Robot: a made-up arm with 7 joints. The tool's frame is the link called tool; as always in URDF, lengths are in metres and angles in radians. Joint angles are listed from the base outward. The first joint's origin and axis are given. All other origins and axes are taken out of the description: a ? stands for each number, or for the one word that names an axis. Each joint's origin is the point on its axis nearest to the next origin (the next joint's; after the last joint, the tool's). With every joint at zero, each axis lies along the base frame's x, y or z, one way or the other. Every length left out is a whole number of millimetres.
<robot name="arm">
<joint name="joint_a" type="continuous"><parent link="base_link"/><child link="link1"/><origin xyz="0 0 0.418" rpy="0 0 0"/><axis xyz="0 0 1"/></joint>
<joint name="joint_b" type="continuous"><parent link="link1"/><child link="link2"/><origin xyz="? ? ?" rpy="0 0 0"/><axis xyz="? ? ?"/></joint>
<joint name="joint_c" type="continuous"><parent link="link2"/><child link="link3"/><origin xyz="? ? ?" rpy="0 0 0"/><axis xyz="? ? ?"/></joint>
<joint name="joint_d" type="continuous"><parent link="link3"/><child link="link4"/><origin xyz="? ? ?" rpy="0 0 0"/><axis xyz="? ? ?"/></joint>
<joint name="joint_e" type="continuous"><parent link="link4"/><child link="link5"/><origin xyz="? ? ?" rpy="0 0 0"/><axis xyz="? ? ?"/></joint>
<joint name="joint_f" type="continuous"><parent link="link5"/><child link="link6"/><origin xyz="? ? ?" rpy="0 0 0"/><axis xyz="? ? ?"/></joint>
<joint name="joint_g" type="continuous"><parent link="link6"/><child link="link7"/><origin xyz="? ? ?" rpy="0 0 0"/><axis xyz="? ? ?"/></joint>
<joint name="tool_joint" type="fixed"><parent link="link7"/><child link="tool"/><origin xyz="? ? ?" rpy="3.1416 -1.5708 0"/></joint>
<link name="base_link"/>
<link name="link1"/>
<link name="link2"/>
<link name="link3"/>
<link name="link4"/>
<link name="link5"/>
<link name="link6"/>
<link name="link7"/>
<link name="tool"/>
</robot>
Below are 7 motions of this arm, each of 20 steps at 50 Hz.
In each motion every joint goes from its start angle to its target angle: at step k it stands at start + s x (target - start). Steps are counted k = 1, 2, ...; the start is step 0. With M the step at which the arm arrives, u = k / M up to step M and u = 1 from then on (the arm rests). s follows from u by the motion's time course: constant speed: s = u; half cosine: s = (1 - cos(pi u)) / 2; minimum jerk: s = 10 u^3 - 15 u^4 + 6 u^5.
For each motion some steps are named. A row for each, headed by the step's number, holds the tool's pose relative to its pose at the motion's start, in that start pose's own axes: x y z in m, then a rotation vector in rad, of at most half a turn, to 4 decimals.
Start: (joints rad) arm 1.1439 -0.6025 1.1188 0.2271 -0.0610 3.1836 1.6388
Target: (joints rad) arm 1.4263 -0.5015 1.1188 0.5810 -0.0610 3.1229 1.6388
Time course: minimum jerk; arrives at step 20
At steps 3, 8, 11, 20:
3: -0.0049 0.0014 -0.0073 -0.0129 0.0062 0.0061
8: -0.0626 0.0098 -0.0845 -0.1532 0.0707 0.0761
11: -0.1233 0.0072 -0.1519 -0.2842 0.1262 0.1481
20: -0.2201 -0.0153 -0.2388 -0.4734 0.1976 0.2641

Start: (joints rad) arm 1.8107 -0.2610 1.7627 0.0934 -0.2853 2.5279 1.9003
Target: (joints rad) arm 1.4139 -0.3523 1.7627 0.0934 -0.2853 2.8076 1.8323
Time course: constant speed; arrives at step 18
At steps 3, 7, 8, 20:
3: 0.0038 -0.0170 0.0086 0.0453 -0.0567 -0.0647
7: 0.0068 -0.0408 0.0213 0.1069 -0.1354 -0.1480
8: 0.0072 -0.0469 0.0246 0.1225 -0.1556 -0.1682
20: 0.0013 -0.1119 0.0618 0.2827 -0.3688 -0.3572

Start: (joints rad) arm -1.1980 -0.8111 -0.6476 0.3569 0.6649 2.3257 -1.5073
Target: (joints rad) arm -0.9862 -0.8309 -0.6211 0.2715 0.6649 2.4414 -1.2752
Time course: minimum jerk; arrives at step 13
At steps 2, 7, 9, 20:
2: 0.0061 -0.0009 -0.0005 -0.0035 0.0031 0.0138
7: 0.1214 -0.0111 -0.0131 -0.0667 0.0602 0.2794
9: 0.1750 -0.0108 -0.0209 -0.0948 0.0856 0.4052
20: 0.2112 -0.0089 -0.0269 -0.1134 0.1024 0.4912

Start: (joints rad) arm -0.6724 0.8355 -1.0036 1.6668 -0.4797 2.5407 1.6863
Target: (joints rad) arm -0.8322 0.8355 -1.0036 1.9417 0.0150 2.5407 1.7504
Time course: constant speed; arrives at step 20
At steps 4, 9, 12, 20:
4: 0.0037 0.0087 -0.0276 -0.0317 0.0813 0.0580
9: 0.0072 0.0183 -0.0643 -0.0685 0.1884 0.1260
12: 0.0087 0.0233 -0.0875 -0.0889 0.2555 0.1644
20: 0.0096 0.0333 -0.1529 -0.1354 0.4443 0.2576

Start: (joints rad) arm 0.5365 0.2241 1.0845 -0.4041 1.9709 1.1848 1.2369
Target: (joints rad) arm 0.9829 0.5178 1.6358 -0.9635 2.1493 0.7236 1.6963
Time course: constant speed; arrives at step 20
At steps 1, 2, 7, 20:
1: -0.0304 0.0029 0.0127 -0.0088 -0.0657 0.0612
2: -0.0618 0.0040 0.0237 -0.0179 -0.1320 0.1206
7: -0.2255 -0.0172 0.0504 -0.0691 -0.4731 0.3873
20: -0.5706 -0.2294 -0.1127 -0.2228 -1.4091 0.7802

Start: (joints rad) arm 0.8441 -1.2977 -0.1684 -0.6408 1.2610 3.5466 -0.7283
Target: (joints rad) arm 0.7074 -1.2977 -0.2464 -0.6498 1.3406 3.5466 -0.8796
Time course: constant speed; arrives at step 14
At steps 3, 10, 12, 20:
3: -0.0097 0.0044 0.0180 0.0103 0.0180 -0.0295
10: -0.0308 0.0145 0.0610 0.0326 0.0610 -0.0995
12: -0.0364 0.0174 0.0734 0.0386 0.0735 -0.1198
20: -0.0418 0.0203 0.0860 0.0444 0.0862 -0.1402

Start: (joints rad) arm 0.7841 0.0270 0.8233 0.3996 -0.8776 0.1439 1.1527
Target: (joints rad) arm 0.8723 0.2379 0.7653 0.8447 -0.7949 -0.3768 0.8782
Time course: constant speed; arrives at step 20
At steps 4, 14, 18, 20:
4: -0.0401 -0.0162 -0.0005 -0.1017 -0.0651 -0.1185
14: -0.1431 -0.0328 -0.0010 -0.3651 -0.2217 -0.4094
18: -0.1839 -0.0299 -0.0008 -0.4750 -0.2837 -0.5205
20: -0.2039 -0.0265 -0.0006 -0.5311 -0.3149 -0.5744

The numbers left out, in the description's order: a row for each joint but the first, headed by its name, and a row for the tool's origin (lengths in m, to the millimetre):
joint_b: xyz 0 -0.092 0, axis 0 -1 0
joint_c: xyz 0 0 0.538, axis 0 0 1
joint_d: xyz 0.025 0.076 0, axis 0 1 0
joint_e: xyz -0.031 0 0.583, axis 0 0 1
joint_f: xyz 0 -0.1 0, axis 0 -1 0
joint_g: xyz 0.011 0 0.084, axis 1 0 0
tool: xyz 0 0 0

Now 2 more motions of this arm.
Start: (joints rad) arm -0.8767 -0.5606 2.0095 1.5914 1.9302 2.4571 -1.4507
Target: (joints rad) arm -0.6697 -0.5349 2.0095 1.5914 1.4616 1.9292 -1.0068
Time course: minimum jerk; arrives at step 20
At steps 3, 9, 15, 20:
3: -0.0012 -0.0008 0.0017 0.0181 0.0042 0.0008
9: -0.0167 -0.0161 0.0239 0.2831 0.0258 0.0054
15: -0.0351 -0.0475 0.0447 0.6213 -0.0493 -0.0140
20: -0.0392 -0.0557 0.0477 0.6890 -0.0793 -0.0227

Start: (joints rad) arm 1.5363 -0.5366 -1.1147 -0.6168 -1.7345 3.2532 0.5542
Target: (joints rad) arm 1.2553 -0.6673 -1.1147 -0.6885 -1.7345 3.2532 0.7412
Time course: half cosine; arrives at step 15
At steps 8, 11, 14, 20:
8: -0.0041 -0.0784 0.0731 0.1301 0.0432 0.1632
11: -0.0026 -0.1244 0.1050 0.1957 0.0608 0.2495
14: -0.0006 -0.1509 0.1208 0.2313 0.0692 0.2975
20: -0.0004 -0.1528 0.1219 0.2338 0.0698 0.3009

